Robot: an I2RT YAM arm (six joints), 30 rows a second.
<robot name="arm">
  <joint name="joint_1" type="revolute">
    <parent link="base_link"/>
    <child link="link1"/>
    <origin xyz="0 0 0.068" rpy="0 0 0"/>
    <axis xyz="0 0 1"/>
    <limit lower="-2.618" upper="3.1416"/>
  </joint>
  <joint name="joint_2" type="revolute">
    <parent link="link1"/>
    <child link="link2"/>
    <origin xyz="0.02 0.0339 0.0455" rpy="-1.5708 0 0"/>
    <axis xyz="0 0 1"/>
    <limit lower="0" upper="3.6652"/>
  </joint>
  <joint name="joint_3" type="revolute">
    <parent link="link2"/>
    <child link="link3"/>
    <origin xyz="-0.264 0 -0.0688" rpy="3.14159 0 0"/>
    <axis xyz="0 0 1"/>
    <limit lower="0" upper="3.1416"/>
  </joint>
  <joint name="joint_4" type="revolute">
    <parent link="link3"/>
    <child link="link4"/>
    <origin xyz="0.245 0.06 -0.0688" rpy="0 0 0"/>
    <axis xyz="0 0 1"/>
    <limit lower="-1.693" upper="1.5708"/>
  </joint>
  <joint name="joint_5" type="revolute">
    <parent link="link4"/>
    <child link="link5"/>
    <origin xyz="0.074 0.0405 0.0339" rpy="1.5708 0 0"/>
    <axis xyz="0 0 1"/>
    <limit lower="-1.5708" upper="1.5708"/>
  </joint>
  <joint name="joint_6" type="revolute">
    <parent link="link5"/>
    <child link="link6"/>
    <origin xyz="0.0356 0 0.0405" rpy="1.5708 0 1.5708"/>
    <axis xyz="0 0 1"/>
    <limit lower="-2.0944" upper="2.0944"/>
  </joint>
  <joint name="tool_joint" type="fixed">
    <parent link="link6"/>
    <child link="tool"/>
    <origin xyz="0 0 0" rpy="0 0 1.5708"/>
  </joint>
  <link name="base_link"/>
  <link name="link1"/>
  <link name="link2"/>
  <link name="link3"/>
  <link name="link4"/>
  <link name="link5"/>
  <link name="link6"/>
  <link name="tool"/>
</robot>
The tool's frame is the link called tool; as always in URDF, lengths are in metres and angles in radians.
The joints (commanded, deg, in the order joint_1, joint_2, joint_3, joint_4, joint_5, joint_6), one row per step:
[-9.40 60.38 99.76 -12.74 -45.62 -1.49]
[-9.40 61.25 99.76 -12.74 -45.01 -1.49]
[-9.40 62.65 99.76 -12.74 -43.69 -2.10]
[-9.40 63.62 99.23 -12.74 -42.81 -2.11]
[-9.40 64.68 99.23 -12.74 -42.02 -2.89]
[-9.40 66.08 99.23 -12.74 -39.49 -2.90]
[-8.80 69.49 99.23 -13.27 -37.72 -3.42]
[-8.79 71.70 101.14 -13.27 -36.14 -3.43]
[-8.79 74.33 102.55 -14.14 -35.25 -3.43]
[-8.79 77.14 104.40 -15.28 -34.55 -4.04]
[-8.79 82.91 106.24 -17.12 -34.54 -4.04]
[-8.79 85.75 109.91 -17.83 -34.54 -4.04]
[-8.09 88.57 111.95 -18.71 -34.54 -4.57]
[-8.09 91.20 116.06 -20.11 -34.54 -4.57]
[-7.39 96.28 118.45 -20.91 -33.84 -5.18]
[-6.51 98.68 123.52 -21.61 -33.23 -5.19]
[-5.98 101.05 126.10 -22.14 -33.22 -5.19]
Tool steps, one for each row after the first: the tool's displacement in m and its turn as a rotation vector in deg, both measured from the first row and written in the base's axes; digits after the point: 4 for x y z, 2 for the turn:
[0.0073 -0.0015 -0.0016 0.41 0.81 -0.55]
[0.0191 -0.0040 -0.0044 0.73 1.74 -1.93]
[0.0294 -0.0061 -0.0088 1.31 3.17 -2.74]
[0.0381 -0.0079 -0.0113 1.18 3.72 -3.70]
[0.0500 -0.0111 -0.0147 2.34 4.96 -6.04]
[0.0777 -0.0144 -0.0258 2.94 8.51 -7.29]
[0.0886 -0.0168 -0.0237 3.52 8.73 -8.76]
[0.1049 -0.0198 -0.0277 3.98 10.77 -9.64]
[0.1211 -0.0226 -0.0313 3.85 12.52 -10.51]
[0.1594 -0.0286 -0.0504 4.21 18.28 -10.62]
[0.1700 -0.0302 -0.0460 4.20 18.16 -10.62]
[0.1855 -0.0287 -0.0510 3.74 19.56 -10.06]
[0.1935 -0.0298 -0.0457 3.73 19.48 -10.06]
[0.2246 -0.0302 -0.0630 3.42 22.65 -10.21]
[0.2288 -0.0255 -0.0515 3.32 20.68 -9.92]
[0.2392 -0.0232 -0.0532 3.23 21.01 -9.41]

